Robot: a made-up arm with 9 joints. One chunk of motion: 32 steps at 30 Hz.
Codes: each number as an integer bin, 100 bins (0 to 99) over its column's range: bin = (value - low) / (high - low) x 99, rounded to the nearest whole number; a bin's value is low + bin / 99 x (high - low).
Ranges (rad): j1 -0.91..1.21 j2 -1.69..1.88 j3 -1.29..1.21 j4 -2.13..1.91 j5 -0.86..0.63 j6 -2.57..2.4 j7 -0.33..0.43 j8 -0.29..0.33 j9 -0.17..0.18
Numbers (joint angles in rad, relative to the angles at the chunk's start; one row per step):
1: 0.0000 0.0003 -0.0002 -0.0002 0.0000 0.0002 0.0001 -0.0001 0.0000
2: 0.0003 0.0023 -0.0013 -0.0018 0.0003 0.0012 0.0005 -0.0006 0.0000
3: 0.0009 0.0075 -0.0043 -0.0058 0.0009 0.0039 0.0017 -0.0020 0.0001
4: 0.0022 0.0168 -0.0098 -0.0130 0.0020 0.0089 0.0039 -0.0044 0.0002
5: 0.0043 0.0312 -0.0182 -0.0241 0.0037 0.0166 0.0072 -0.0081 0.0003
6: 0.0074 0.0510 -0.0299 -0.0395 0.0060 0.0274 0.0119 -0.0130 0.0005
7: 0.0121 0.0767 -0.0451 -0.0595 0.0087 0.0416 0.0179 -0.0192 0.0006
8: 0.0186 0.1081 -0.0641 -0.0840 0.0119 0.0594 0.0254 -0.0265 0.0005
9: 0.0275 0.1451 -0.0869 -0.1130 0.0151 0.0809 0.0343 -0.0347 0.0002
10: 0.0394 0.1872 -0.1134 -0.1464 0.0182 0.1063 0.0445 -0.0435 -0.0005
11: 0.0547 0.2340 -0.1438 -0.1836 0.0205 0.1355 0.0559 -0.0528 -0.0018
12: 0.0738 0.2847 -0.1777 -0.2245 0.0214 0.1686 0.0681 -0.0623 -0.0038
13: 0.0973 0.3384 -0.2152 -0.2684 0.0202 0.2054 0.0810 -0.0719 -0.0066
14: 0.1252 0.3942 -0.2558 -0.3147 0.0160 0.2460 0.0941 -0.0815 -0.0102
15: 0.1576 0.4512 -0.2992 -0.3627 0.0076 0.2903 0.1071 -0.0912 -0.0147
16: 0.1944 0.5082 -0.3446 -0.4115 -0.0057 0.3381 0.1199 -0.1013 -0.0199
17: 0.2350 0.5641 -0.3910 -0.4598 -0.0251 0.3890 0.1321 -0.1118 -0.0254
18: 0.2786 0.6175 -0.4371 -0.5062 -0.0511 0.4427 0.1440 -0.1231 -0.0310
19: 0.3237 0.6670 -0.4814 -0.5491 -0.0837 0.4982 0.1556 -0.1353 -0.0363
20: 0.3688 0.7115 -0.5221 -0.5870 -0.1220 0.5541 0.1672 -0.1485 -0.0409
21: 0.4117 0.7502 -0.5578 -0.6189 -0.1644 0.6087 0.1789 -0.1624 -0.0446
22: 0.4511 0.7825 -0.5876 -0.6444 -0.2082 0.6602 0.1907 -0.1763 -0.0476
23: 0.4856 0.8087 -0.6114 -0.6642 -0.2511 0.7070 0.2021 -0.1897 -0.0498
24: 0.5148 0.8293 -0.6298 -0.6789 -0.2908 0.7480 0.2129 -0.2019 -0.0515
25: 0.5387 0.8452 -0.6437 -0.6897 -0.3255 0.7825 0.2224 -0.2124 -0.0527
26: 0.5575 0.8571 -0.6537 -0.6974 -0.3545 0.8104 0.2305 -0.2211 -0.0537
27: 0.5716 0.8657 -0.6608 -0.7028 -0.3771 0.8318 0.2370 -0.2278 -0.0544
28: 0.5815 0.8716 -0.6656 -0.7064 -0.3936 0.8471 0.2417 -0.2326 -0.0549
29: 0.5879 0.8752 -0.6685 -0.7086 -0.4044 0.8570 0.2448 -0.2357 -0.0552
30: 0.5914 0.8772 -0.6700 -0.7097 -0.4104 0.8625 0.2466 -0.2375 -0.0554
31: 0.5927 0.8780 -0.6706 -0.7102 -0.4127 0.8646 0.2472 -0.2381 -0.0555
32: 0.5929 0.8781 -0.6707 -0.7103 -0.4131 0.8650 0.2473 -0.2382 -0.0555
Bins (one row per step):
1: 42 47 51 52 57 51 43 46 48
2: 43 47 51 52 57 51 43 46 48
3: 43 47 51 52 57 51 43 46 48
4: 43 47 51 52 57 51 43 46 48
5: 43 48 50 52 57 52 44 45 48
6: 43 48 50 51 58 52 45 44 48
7: 43 49 49 51 58 52 45 43 48
8: 43 50 49 50 58 52 46 42 48
9: 44 51 48 49 58 53 47 41 48
10: 44 52 47 49 58 53 49 39 48
11: 45 53 45 48 59 54 50 38 48
12: 46 55 44 47 59 55 52 36 47
13: 47 56 43 46 58 55 54 35 46
14: 48 58 41 44 58 56 55 33 45
15: 50 59 39 43 58 57 57 32 44
16: 52 61 37 42 57 58 59 30 42
17: 53 63 36 41 55 59 60 28 41
18: 56 64 34 40 54 60 62 27 39
19: 58 65 32 39 52 61 63 25 38
20: 60 67 30 38 49 62 65 23 37
21: 62 68 29 37 46 63 66 20 35
22: 64 69 28 36 43 64 68 18 35
23: 65 69 27 36 40 65 69 16 34
24: 67 70 26 36 38 66 71 14 34
25: 68 70 26 35 36 67 72 12 33
26: 69 71 25 35 34 67 73 11 33
27: 69 71 25 35 32 68 74 10 33
28: 70 71 25 35 31 68 74 9 33
29: 70 71 25 35 30 68 75 9 32
30: 70 71 25 35 30 68 75 8 32
31: 70 71 25 35 30 68 75 8 32
32: 70 71 25 35 30 68 75 8 32

